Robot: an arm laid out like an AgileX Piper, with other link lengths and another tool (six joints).
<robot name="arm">
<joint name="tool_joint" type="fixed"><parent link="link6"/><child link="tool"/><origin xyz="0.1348 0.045 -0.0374" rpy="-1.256 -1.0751 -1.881"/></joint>
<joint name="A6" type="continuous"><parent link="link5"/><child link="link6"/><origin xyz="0.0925 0 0.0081"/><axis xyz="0.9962 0 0.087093"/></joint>
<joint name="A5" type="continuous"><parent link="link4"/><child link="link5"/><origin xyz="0 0 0"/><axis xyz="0 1 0"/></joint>
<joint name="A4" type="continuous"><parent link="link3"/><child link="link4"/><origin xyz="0.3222 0 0.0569"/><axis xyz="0.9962 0 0.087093"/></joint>
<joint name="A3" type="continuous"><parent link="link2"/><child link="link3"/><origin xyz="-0.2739 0 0.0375"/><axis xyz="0 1 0"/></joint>
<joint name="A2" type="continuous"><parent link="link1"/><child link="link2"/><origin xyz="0 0 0"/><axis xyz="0 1 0"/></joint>
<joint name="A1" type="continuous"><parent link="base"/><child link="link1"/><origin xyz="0 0 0.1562"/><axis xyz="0 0 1"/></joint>
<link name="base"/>
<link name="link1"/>
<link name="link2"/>
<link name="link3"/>
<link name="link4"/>
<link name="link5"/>
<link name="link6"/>
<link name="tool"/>
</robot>
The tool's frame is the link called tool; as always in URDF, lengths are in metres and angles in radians. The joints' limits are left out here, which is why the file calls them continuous.
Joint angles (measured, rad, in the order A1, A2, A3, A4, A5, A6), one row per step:
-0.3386, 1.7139, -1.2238, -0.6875, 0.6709, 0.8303
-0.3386, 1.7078, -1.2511, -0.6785, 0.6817, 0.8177
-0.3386, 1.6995, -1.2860, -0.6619, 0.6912, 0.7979
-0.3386, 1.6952, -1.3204, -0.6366, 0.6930, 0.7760
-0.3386, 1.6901, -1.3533, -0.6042, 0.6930, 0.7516
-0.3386, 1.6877, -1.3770, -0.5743, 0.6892, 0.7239
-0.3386, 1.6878, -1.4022, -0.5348, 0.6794, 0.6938
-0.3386, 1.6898, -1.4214, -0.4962, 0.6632, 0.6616
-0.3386, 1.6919, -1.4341, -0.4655, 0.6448, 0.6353
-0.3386, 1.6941, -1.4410, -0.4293, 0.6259, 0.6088
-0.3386, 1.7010, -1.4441, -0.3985, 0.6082, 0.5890
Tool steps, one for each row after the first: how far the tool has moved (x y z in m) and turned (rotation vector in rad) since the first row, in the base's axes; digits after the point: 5 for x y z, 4 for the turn. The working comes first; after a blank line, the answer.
Tool pose at each row, in the base's axes (x y z in m, rotation vector in rad; the steps are taken from these numbers as rounded here):
0.44991, -0.19749, 0.11399, 2.1865, -1.5045, 1.0222
0.45520, -0.19961, 0.12704, 2.1773, -1.5064, 1.0492
0.46230, -0.20119, 0.14428, 2.1700, -1.5092, 1.0877
0.47049, -0.20086, 0.15989, 2.1704, -1.5165, 1.1280
0.47837, -0.19908, 0.17549, 2.1747, -1.5273, 1.1688
0.48428, -0.19671, 0.18624, 2.1865, -1.5278, 1.1990
0.49191, -0.19284, 0.19701, 2.2036, -1.5335, 1.2354
0.49924, -0.18859, 0.20511, 2.2253, -1.5317, 1.2708
0.50548, -0.18503, 0.21102, 2.2438, -1.5268, 1.3035
0.51087, -0.18036, 0.21447, 2.2656, -1.5276, 1.3296
0.51561, -0.17636, 0.21391, 2.2854, -1.5317, 1.3446

0.00529, -0.00212, 0.01305, -0.0077, -0.0185, -0.0003
0.01239, -0.00370, 0.03029, -0.0145, -0.0457, 0.0028
0.02058, -0.00337, 0.04590, -0.0135, -0.0767, 0.0096
0.02846, -0.00159, 0.06150, -0.0074, -0.1095, 0.0178
0.03437, 0.00078, 0.07225, -0.0017, -0.1320, 0.0317
0.04200, 0.00465, 0.08302, 0.0104, -0.1611, 0.0484
0.04933, 0.00890, 0.09112, 0.0213, -0.1873, 0.0702
0.05557, 0.01246, 0.09703, 0.0288, -0.2103, 0.0904
0.06096, 0.01713, 0.10048, 0.0424, -0.2308, 0.1089
0.06570, 0.02113, 0.09992, 0.0571, -0.2444, 0.1225

